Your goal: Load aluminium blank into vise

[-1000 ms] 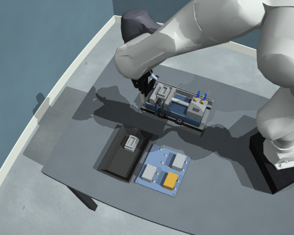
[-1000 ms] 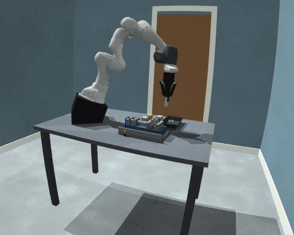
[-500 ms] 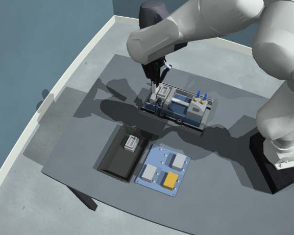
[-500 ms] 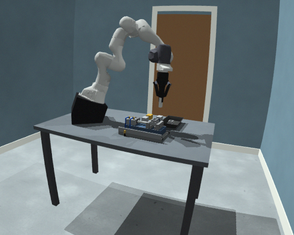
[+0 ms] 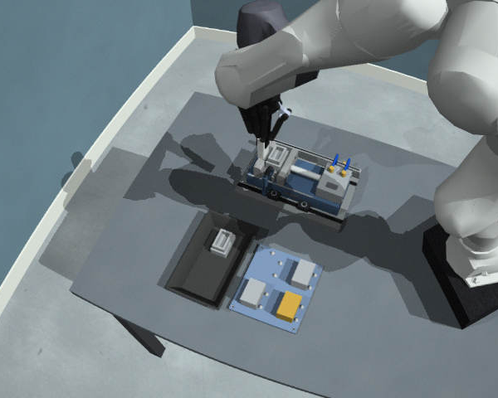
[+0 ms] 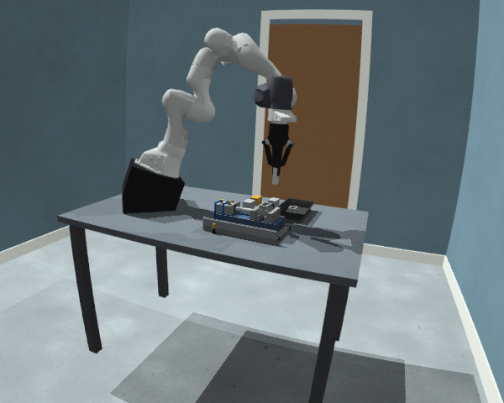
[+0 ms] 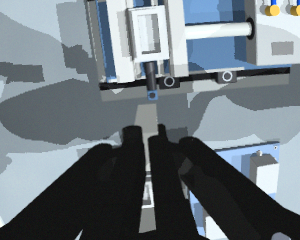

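The moving jaw is 140 mm below my hand, 60 mm to the right of it and 50 mm behind it. The rest, counted from my hand: vise 170 mm below, 90 mm behind, 50 mm to the right; then fixed jaw 140 mm below, 70 mm to the right, 10 mm ahead; then vise hose block 180 mm behind, 140 mm below, 30 mm to the right.
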